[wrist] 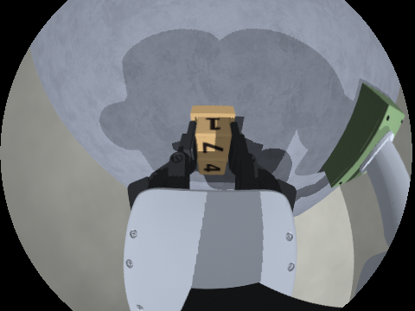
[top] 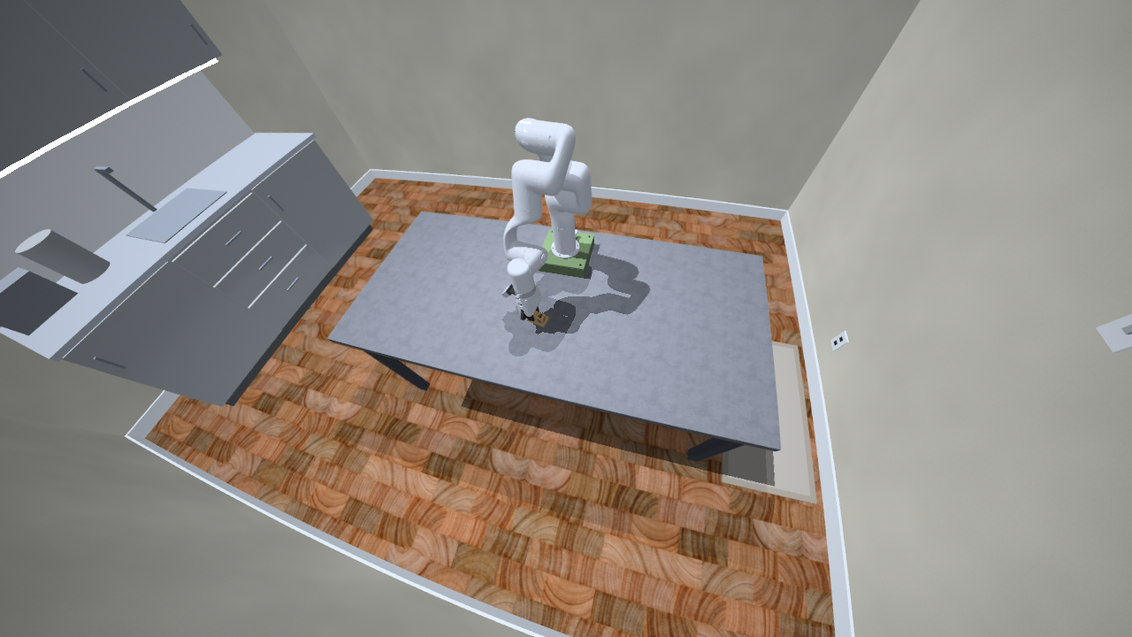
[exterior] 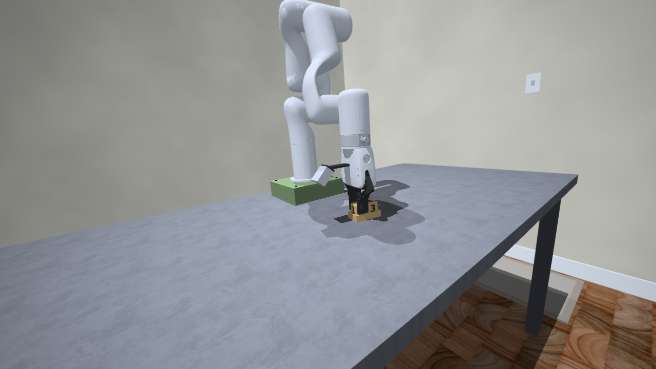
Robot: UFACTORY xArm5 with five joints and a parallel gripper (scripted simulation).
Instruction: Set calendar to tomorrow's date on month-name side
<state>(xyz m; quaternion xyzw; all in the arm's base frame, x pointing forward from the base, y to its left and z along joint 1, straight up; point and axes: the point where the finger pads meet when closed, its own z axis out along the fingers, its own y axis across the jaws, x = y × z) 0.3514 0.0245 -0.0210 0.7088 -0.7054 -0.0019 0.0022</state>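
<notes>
My gripper is now 20 mm to the right of the wooden calendar tray and 30 mm above it.
</notes>
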